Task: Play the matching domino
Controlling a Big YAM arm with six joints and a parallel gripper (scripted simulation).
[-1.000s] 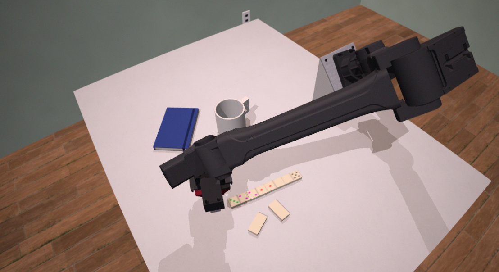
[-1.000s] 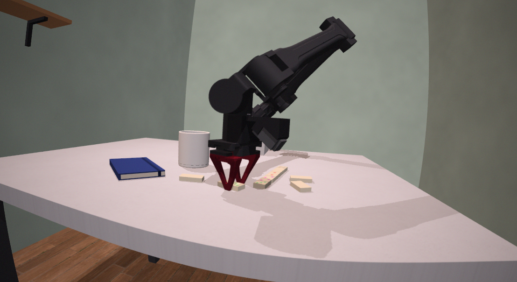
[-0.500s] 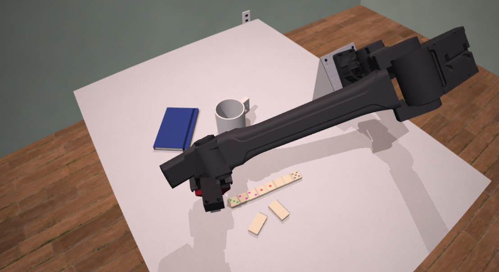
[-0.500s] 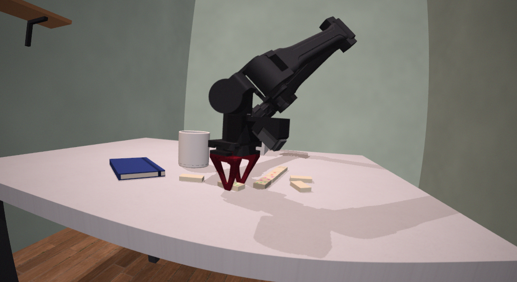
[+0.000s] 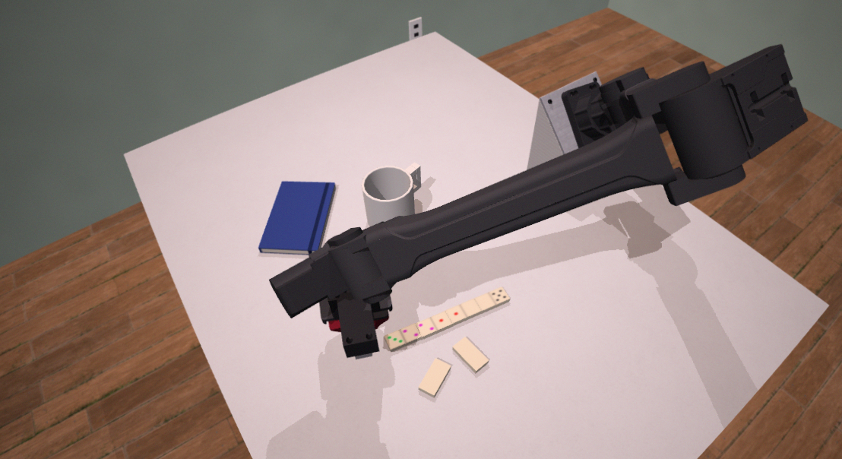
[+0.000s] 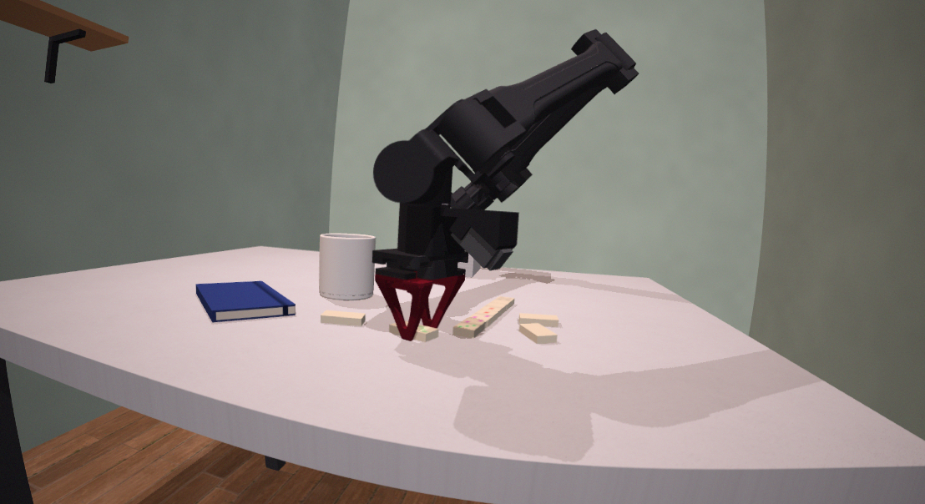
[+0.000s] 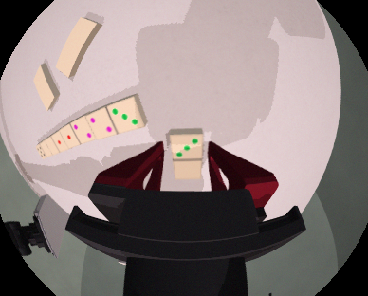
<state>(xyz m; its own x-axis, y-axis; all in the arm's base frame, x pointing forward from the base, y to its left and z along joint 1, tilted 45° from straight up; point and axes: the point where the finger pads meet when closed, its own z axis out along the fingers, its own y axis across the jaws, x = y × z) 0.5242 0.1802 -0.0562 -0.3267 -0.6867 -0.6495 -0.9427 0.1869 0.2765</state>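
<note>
Right now my hand is 10 mm to the left of the domino. Round my hand: white mug 160 mm behind, 180 mm to the right, 30 mm above; blue notebook 10 mm behind, 280 mm to the right.
</note>
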